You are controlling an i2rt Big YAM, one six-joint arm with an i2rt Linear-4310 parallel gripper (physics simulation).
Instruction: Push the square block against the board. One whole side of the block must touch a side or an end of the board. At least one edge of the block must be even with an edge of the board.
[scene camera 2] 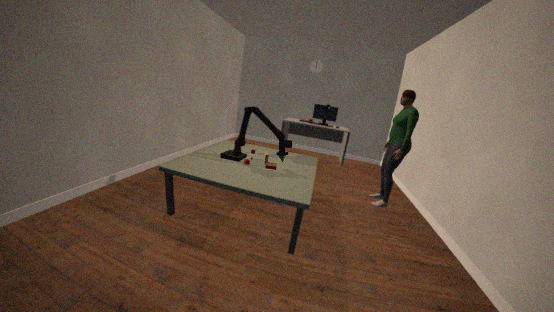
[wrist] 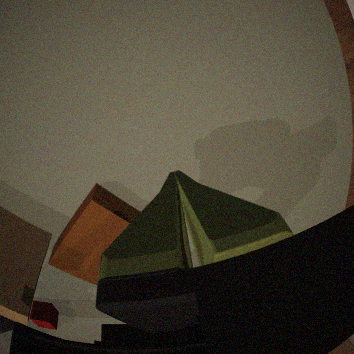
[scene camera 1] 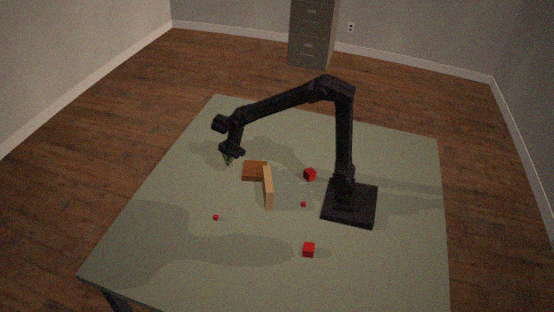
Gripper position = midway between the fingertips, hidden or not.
Note:
The gripper (wrist: pixel 176 179) is shut, with nothing in its grasp. Also in view: a square block (wrist: pixel 102 216). On the table rests a pale wooden board (wrist: pixel 31 242).

